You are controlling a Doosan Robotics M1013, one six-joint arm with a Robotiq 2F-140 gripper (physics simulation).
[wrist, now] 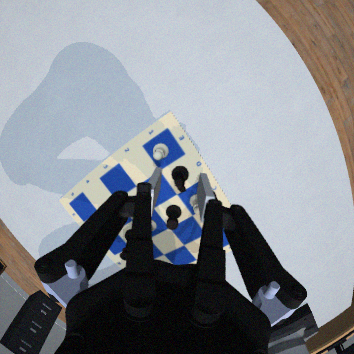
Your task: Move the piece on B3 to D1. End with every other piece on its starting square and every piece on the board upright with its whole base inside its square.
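Seen in the pictures: gripper, fingertip midpoint: (179, 180); arm's base, origin of the base link: (279, 340).
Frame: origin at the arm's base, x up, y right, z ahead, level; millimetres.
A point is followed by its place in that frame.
A black piece (180, 175) @(x -2, y -3, z 673 mm) stands upright on the cream square D1 of the blue and cream board (67, 201) @(x -29, y -180, z 716 mm) in the wrist view. My gripper (179, 180) @(x -20, y -10, z 663 mm) is part open, with one fingertip on each side of this piece and visible gaps between them. The cream square B3, lower on the board between the fingers, shows no piece. Whether the D1 piece's whole base is inside its square is hard to tell exactly.
A white piece (160, 151) @(x -1, y -7, z 706 mm) stands on E1. Another black piece (173, 212) @(x -16, y -38, z 630 mm) stands around C2. A white piece (195, 202) @(x -16, y -7, z 629 mm) near C1 is partly hidden by the right finger. More pieces are partly hidden behind the left finger. The board lies on a pale round table (240, 90) @(x -35, y 110, z 720 mm).
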